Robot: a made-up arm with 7 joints. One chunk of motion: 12 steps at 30 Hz.
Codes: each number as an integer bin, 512 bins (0 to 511) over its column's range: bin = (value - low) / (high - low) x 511, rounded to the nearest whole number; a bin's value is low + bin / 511 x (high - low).
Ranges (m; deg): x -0.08..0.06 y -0.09..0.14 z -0.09..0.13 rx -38..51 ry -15..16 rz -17..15
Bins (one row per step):
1: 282 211 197 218 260 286
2: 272 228 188 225 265 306
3: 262 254 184 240 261 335
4: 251 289 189 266 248 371
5: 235 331 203 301 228 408
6: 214 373 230 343 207 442
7: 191 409 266 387 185 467
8: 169 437 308 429 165 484
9: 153 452 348 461 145 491
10: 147 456 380 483 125 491
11: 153 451 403 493 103 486
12: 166 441 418 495 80 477
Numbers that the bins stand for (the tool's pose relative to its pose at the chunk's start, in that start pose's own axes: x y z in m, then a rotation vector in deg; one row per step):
1: -0.0027 0.0050 -0.0052 -0.03 0.77 0.91
2: -0.0055 0.0126 -0.0091 1.19 1.08 2.16
3: -0.0082 0.0243 -0.0108 3.80 0.83 3.98
4: -0.0112 0.0401 -0.0086 8.33 0.05 6.23
5: -0.0156 0.0590 -0.0026 14.42 -1.17 8.55
6: -0.0214 0.0779 0.0090 21.74 -2.44 10.68
7: -0.0277 0.0941 0.0245 29.40 -3.78 12.24
8: -0.0337 0.1067 0.0426 36.72 -4.99 13.31
9: -0.0381 0.1134 0.0598 42.29 -6.20 13.75
10: -0.0397 0.1152 0.0736 46.12 -7.42 13.75
11: -0.0381 0.1130 0.0835 47.86 -8.75 13.43
12: -0.0345 0.1085 0.0900 48.21 -10.15 12.87

